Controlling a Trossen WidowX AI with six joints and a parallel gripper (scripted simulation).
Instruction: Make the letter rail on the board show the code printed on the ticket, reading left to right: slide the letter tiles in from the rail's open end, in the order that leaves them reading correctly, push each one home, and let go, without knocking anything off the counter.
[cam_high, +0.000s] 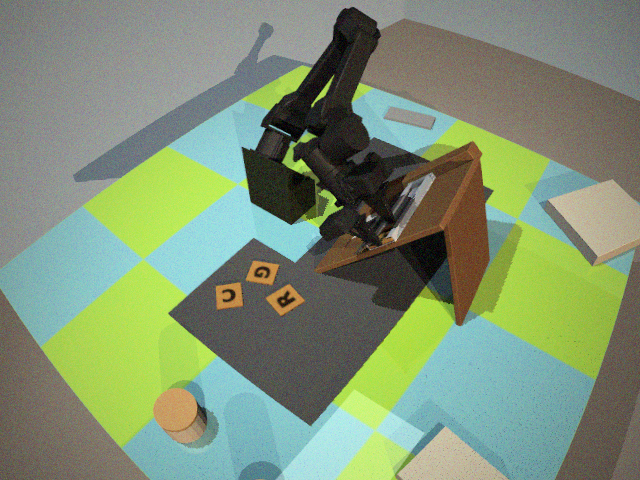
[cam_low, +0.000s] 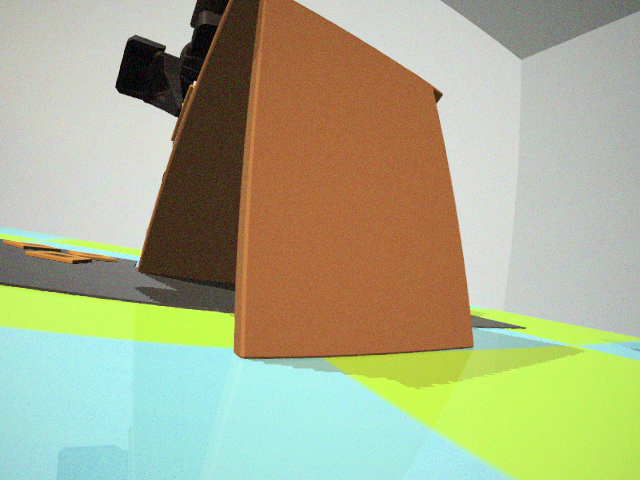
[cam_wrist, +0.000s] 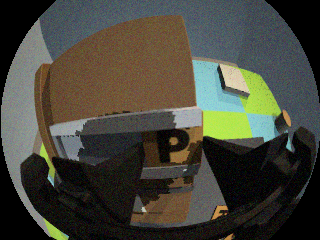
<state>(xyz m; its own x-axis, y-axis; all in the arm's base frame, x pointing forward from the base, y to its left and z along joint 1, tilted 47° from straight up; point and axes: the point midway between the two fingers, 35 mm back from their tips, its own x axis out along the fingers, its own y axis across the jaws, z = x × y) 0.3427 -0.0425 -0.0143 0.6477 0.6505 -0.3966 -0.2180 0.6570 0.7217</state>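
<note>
My gripper tip is 90 mm past the white ticket, 80 mm to the right of it and 80 mm above it. Also, from my gripper tip: dark mat (170 mm below, 160 mm behind, 50 mm to the left); grey slab (590 mm to the left, 340 mm behind, 160 mm below).
</note>
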